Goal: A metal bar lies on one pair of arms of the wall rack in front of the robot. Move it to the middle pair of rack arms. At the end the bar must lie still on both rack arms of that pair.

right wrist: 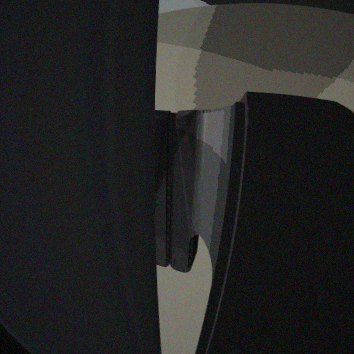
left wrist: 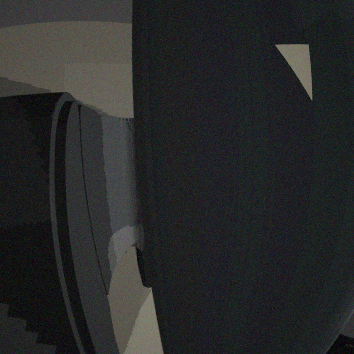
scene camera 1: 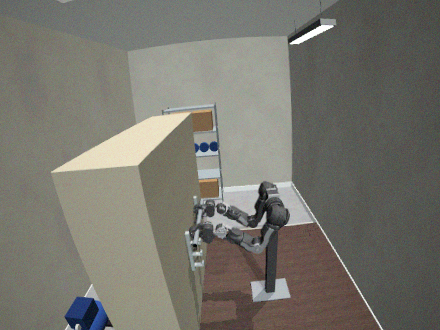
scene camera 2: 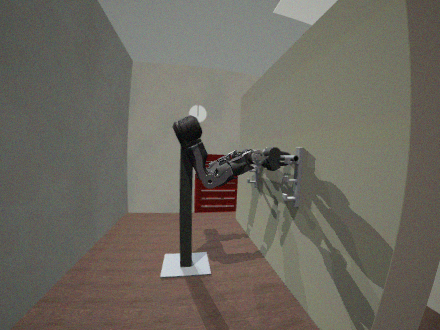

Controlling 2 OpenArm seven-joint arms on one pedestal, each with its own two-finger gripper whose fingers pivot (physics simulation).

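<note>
The metal bar [scene camera 1: 200,217] [scene camera 2: 295,158] lies along the top pair of arms of the wall rack [scene camera 1: 189,250] [scene camera 2: 298,176], its near end close to the upright in scene camera 2. The middle rack arm [scene camera 2: 291,180] shows below it. My left gripper [scene camera 1: 194,231] and my right gripper [scene camera 1: 198,208] [scene camera 2: 287,158] are at the bar's height, near the rack, both shut and empty. In both wrist views a large dark surface fills much of the picture, with finger parts beside it; I cannot tell whether it is the bar. The far rack arms are partly hidden by my hands.
The rack hangs on a beige wall block [scene camera 1: 165,220]. The lowest rack arm [scene camera 2: 288,198] sticks out below the middle one. A shelf unit [scene camera 1: 218,160] with boxes stands behind, and a red cabinet [scene camera 2: 216,192] stands at the back of scene camera 2.
</note>
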